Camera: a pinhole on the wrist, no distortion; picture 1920 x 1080 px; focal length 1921.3 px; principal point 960.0 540.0 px. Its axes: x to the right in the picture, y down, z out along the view. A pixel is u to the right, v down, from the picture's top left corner.
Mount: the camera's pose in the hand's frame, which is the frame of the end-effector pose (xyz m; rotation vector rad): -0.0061 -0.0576 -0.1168 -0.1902 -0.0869 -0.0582
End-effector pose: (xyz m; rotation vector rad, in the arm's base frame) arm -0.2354 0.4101 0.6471 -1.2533 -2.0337 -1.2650
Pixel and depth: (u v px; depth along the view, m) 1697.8 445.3 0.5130
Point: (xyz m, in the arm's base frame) -0.2647 0.8334 0.5584
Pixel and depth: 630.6 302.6 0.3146
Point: -0.2021 0.5312 0.4729
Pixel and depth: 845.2 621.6 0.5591
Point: -0.0905 0.7511 0.4153
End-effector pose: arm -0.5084 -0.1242 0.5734 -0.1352 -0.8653 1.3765
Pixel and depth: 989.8 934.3 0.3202
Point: -0.6726 -0.2006 0.6535
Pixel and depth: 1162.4 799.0 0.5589
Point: -0.8590 -0.2498 0.8045
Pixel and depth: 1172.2 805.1 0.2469
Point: -0.5988 -0.1635 0.6468
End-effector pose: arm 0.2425 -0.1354 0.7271 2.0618 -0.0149 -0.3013
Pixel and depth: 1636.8 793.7 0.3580
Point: 0.2872 -0.3764 0.6432
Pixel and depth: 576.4 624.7 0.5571
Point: 0.0058 -0.5078 0.6381
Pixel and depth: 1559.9 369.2 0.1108
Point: 0.2559 -0.1116 0.6835
